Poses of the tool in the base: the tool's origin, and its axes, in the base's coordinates. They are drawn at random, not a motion.
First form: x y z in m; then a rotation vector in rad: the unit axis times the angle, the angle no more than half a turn.
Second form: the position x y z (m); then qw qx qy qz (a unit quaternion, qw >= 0). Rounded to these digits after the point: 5 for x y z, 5 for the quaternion.
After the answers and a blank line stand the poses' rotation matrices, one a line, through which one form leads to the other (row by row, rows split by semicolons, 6 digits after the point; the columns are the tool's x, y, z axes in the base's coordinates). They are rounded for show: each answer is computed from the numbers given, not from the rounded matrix.
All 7 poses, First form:
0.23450 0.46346 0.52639 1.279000 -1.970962 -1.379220
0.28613 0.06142 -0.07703 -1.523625 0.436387 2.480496
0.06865 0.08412 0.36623 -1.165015 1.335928 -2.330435
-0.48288 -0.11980 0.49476 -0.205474 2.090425 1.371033
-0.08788 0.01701 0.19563 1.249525 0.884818 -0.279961
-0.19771 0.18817 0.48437 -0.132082 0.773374 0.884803
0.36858 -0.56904 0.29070 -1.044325 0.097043 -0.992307
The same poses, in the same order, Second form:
0.23450 0.46346 0.52639 0.20705 0.45928 -0.70775 -0.49526
0.28613 0.06142 -0.07703 0.09884 -0.51507 0.14752 0.83855
0.06865 0.08412 0.36623 0.10662 -0.39563 0.45367 -0.79139
-0.48288 -0.11980 0.49476 0.31136 -0.07784 0.79196 0.51942
-0.08788 0.01701 0.19563 0.71215 0.56358 0.39908 -0.12627
-0.19771 0.18817 0.48437 0.83023 -0.06226 0.36455 0.41707
0.36858 -0.56904 0.29070 0.75053 -0.47797 0.04442 -0.45417

-0.492394 -0.445018 -0.748002; -0.855192 0.087562 0.510861; -0.161846 0.891231 -0.423691
-0.449861 -0.317735 -0.834667; 0.013792 -0.936935 0.349232; -0.892992 0.145594 0.425873
-0.664224 -0.190212 0.722928; -0.527718 -0.565638 -0.633693; 0.529452 -0.802417 0.275333
-0.793994 -0.446748 0.412298; 0.200150 0.448290 0.871192; -0.574032 0.774243 -0.266524
0.649573 0.629684 0.426090; 0.269982 0.332865 -0.903499; -0.710749 0.701926 0.046217
0.386316 -0.737922 0.553381; 0.647136 0.644352 0.407463; -0.657248 0.200703 0.726460
0.583522 0.639275 0.500828; -0.724193 0.130550 0.677128; 0.367488 -0.757815 0.539137

